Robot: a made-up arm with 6 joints.
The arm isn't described. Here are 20 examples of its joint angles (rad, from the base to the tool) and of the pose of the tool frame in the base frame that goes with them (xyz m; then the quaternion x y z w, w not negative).
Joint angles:
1: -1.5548 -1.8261 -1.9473 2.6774 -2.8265 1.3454
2: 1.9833 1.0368 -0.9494 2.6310 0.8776 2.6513
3: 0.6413 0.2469 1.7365 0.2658 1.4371 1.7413
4: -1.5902 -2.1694 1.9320 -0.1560 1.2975 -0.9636
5: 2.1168 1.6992 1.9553 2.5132 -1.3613 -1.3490
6: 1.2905 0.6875 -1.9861 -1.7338 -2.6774 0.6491
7: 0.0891 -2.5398 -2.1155 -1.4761 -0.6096 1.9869
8: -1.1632 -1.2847 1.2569 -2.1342 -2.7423 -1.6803
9: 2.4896 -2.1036 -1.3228 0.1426 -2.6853 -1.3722
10: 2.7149 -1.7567 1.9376 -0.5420 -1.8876 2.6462
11: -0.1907 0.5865 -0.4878 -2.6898 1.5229 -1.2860
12: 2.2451 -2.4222 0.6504 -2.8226 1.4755 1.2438
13: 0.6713 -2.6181 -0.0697 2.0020 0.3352 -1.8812
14: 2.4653 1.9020 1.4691 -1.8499 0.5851 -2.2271
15: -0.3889 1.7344 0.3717 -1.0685 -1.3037 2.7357
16: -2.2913 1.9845 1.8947 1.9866 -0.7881 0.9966
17: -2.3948 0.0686 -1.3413 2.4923 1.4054 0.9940
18: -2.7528 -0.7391 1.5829 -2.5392 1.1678 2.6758
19: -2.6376 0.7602 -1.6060 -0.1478 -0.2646 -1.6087
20: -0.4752 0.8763 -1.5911 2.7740 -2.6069 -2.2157
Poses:
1: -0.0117 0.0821 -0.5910 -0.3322 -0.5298 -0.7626 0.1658
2: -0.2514 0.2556 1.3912 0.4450 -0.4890 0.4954 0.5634
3: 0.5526 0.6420 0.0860 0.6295 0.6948 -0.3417 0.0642
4: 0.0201 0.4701 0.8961 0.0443 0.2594 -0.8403 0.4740
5: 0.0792 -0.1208 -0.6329 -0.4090 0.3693 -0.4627 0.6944
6: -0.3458 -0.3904 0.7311 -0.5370 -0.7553 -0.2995 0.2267
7: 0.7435 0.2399 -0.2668 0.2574 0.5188 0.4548 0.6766
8: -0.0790 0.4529 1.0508 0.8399 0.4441 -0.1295 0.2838
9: 0.0289 -0.0998 -0.7429 0.1317 -0.2172 0.6400 0.7252
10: 0.2572 -0.3220 0.9813 0.2552 0.4514 -0.3960 0.7579
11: 0.1351 0.0022 1.4545 -0.2905 -0.4076 0.8576 0.1184
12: 0.6730 -0.8714 -0.4668 -0.9413 -0.2800 0.1851 0.0355
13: -0.6397 -0.3164 -1.1617 -0.0182 0.9936 0.0248 0.1088
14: -0.1348 0.1199 -0.9926 0.1153 0.8571 0.1703 0.4723
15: 1.2161 -0.2333 -0.3638 0.6605 0.3915 0.6080 0.2021
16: 0.2077 0.3042 -0.7619 -0.1634 0.6326 0.6037 0.4568
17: 0.7312 0.4910 0.7338 0.3275 0.6991 -0.0748 0.6312
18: -0.3571 -0.0602 1.2066 -0.3716 -0.3783 -0.8195 0.2175
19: 0.4941 0.2137 1.1516 0.5668 0.2877 0.6242 0.4542
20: -0.1314 0.1112 1.0634 0.7941 0.1674 0.0060 0.5842
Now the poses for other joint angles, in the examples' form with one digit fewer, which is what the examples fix.
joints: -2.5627 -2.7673 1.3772 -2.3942 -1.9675 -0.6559
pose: 0.917 0.408 0.041 0.466 -0.373 -0.027 0.802
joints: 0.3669 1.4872 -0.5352 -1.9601 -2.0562 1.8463
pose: 0.978 0.648 0.626 -0.538 0.433 0.642 0.334
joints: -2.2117 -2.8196 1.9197 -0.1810 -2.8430 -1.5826
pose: 0.500 0.590 0.202 0.421 0.734 -0.467 0.256
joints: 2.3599 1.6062 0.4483 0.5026 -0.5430 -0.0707
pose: -1.023 0.964 -0.301 -0.186 0.515 0.794 0.263
